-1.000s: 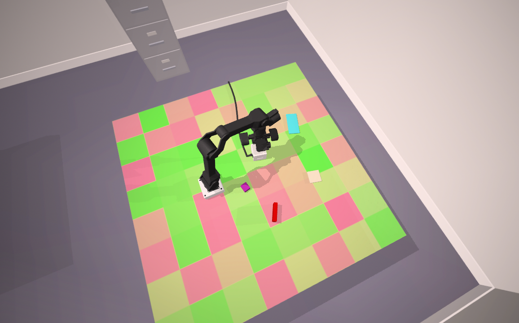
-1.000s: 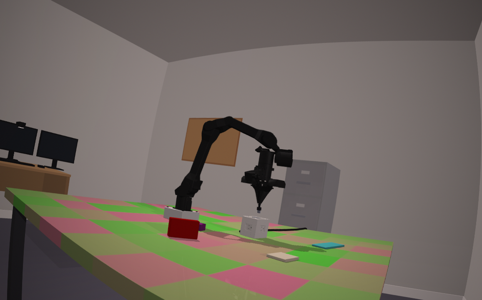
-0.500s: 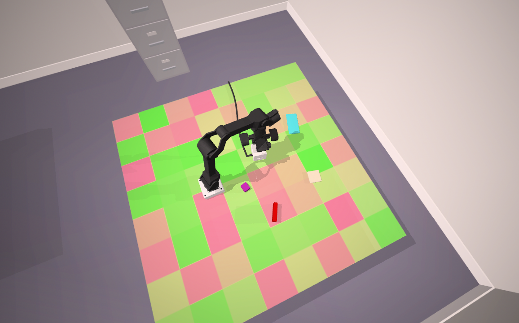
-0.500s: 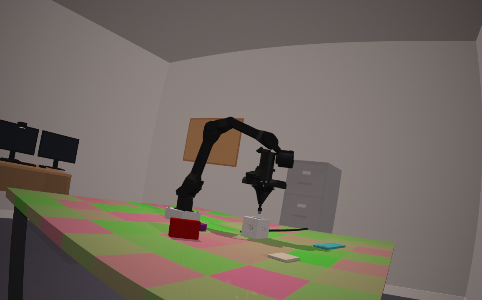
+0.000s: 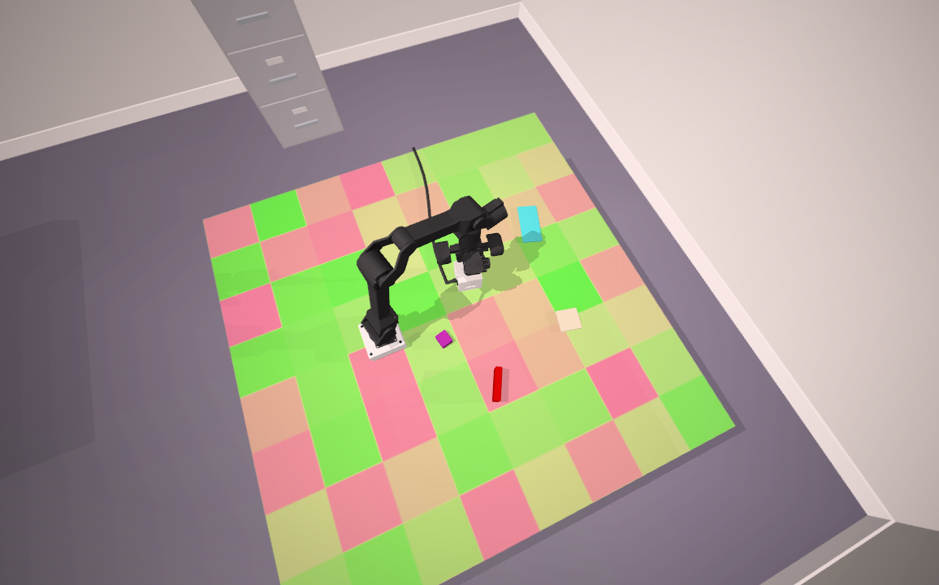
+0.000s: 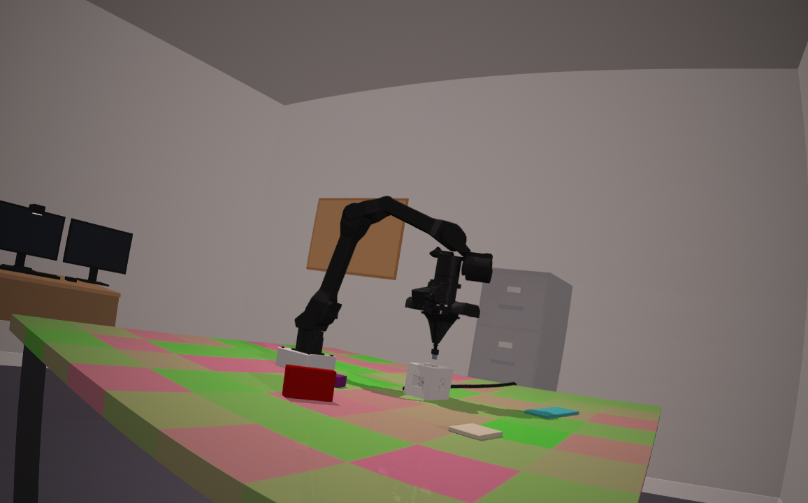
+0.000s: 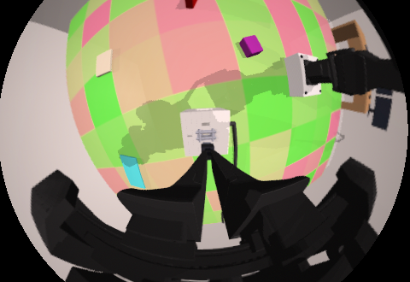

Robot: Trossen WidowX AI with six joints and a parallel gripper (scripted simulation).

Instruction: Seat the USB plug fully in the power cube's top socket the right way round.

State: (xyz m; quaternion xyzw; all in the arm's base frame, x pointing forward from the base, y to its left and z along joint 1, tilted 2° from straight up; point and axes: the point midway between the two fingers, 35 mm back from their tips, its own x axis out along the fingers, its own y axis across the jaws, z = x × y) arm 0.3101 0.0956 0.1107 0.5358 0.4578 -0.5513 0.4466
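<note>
Now: gripper tip 20 mm above the dark USB plug. The rest, counted from my gripper tip: red block: 50 mm behind, 350 mm to the right, 100 mm below; then cyan card: 280 mm ahead, 120 mm to the left, 130 mm below; then purple cube: 140 mm behind, 170 mm to the right, 120 mm below.
</note>
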